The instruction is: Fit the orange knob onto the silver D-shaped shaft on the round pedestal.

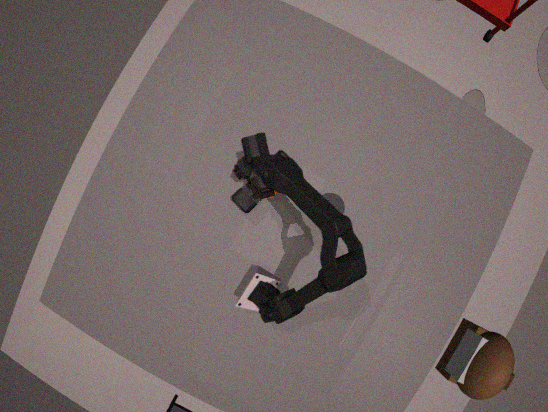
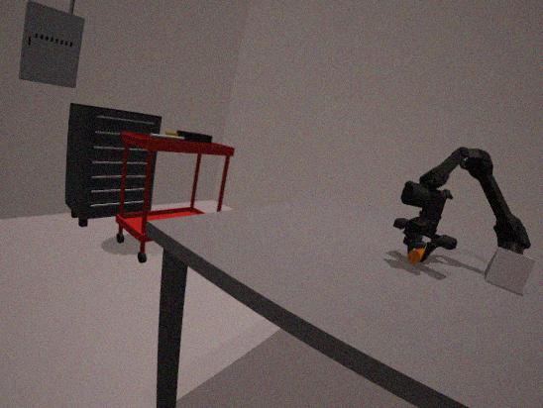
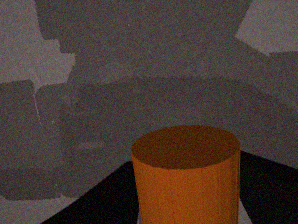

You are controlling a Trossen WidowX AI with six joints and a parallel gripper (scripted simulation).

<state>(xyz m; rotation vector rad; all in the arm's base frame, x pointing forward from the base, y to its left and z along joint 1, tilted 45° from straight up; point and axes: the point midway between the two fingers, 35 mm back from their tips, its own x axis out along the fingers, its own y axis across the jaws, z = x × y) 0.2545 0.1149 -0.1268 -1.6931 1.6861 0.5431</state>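
My gripper tip is now 200 mm to the left of the dark round pedestal, 60 mm short of it and 20 mm below it. From my gripper tip the other things lie so: orange knob 10 mm above.
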